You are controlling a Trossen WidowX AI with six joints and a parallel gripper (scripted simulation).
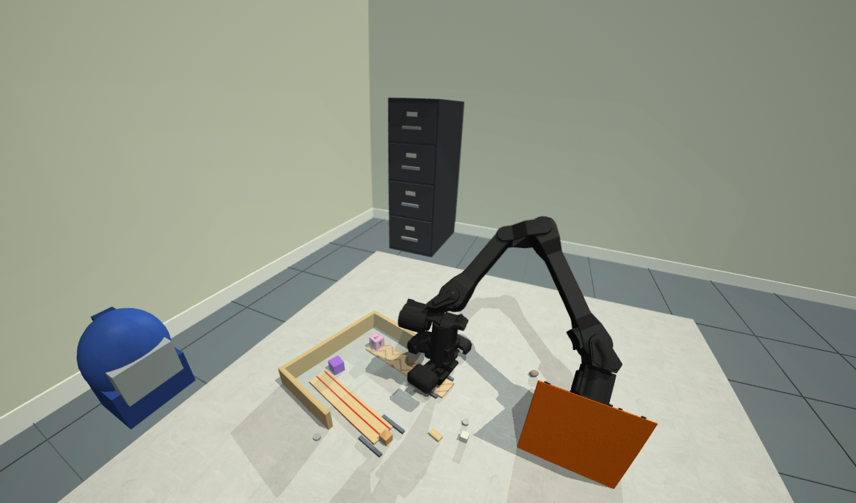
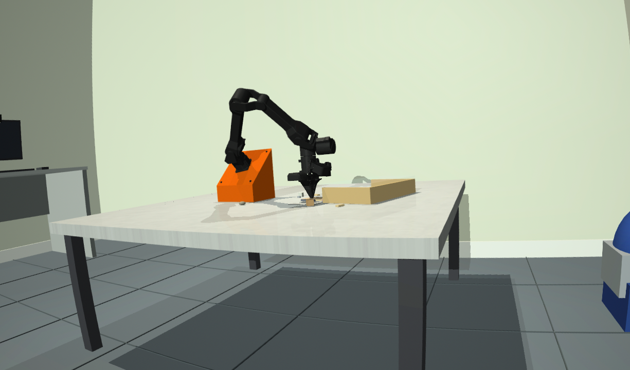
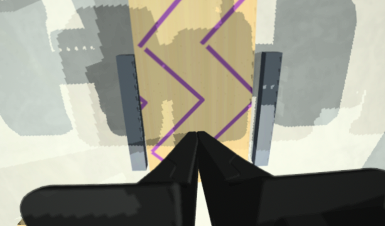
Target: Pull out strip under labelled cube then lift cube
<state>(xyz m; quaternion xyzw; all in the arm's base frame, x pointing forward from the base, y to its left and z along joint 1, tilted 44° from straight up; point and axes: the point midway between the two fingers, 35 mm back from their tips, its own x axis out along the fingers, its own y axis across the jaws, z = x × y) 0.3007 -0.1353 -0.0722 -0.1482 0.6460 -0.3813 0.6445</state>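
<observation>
My gripper tip is 10 cm short of the zigzag strip and 3 cm to the left of it. Round my gripper tip: labelled cube 21 cm ahead, 7 cm to the right, 1 cm above.
</observation>
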